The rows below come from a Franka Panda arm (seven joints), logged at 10 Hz.
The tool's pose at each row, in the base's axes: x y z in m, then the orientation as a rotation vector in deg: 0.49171, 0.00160, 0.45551, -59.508, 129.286, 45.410; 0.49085, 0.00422, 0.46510, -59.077, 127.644, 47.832; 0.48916, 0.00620, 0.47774, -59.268, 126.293, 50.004; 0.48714, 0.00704, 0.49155, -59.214, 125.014, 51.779; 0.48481, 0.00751, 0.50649, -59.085, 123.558, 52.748; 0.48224, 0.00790, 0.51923, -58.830, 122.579, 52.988; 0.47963, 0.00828, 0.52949, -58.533, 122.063, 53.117; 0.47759, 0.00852, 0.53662, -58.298, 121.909, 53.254
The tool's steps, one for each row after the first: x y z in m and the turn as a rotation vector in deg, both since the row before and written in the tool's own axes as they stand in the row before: -0.00717, 0.00483, -0.00498, -1.509, -1.684, 0.071; -0.00864, 0.00623, -0.00729, -1.570, -1.096, -0.158; -0.00891, 0.00648, -0.00861, -1.224, -1.120, -0.105; -0.00956, 0.00710, -0.00933, -0.632, -1.243, -0.399; -0.00804, 0.00656, -0.00783, -0.078, -0.901, -0.314; -0.00635, 0.00573, -0.00626, 0.012, -0.560, -0.085; -0.00433, 0.00415, -0.00437, -0.016, -0.249, 0.079
